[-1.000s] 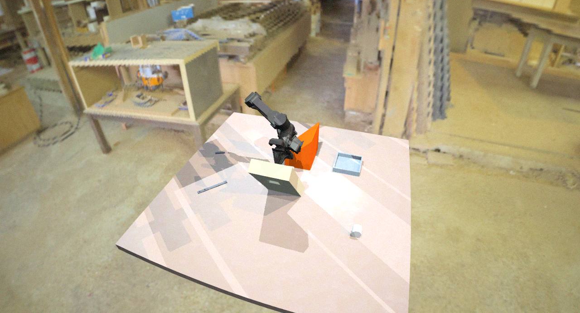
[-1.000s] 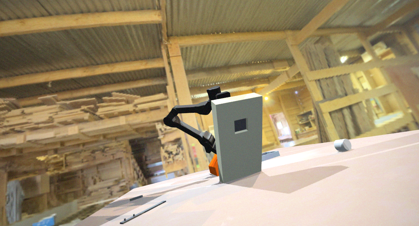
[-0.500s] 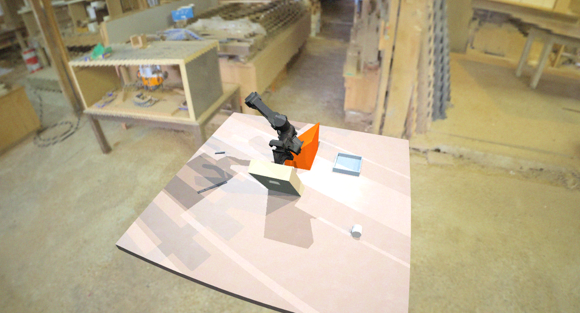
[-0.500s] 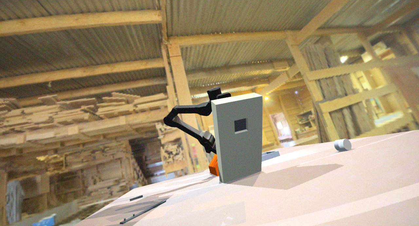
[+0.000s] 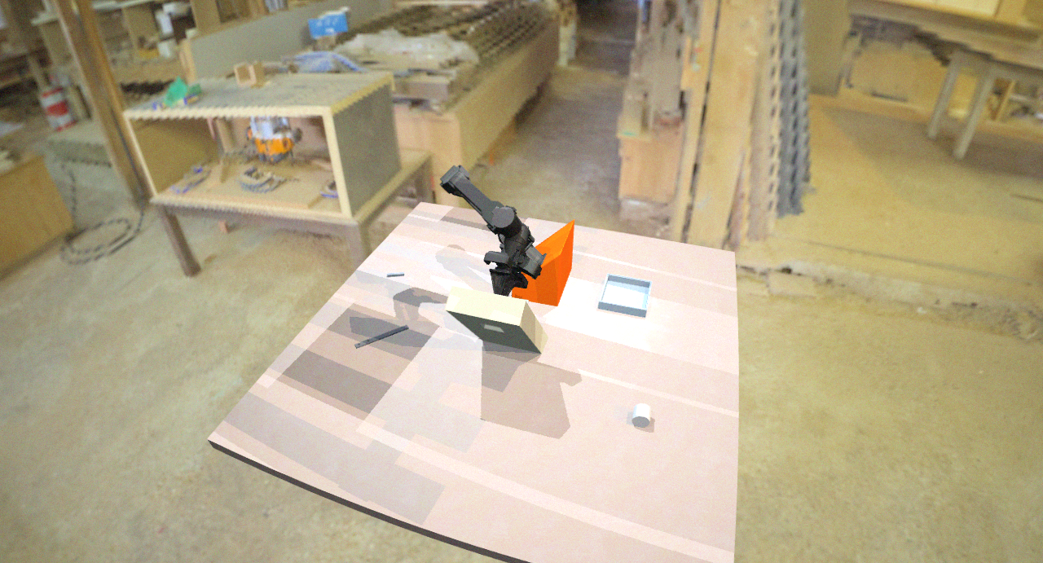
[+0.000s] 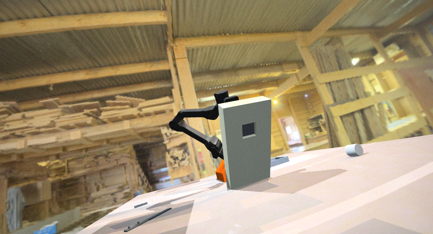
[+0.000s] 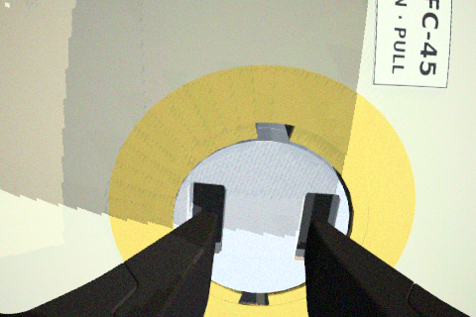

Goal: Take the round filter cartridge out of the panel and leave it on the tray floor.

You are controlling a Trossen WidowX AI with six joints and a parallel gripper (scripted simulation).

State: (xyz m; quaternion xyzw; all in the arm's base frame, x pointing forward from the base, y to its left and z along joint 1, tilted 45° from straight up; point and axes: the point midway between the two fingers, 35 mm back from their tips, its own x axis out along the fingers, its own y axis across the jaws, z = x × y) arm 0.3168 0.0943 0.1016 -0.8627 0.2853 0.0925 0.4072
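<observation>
My gripper tip is now 20 mm short of the round filter cartridge and 10 mm above it. From my gripper tip the other things lie so: grey tray (400 mm behind, 290 mm to the left, 230 mm below); cream service panel (90 mm below, 30 mm behind); short grey piece (490 mm to the right, 300 mm behind, 230 mm below).
</observation>
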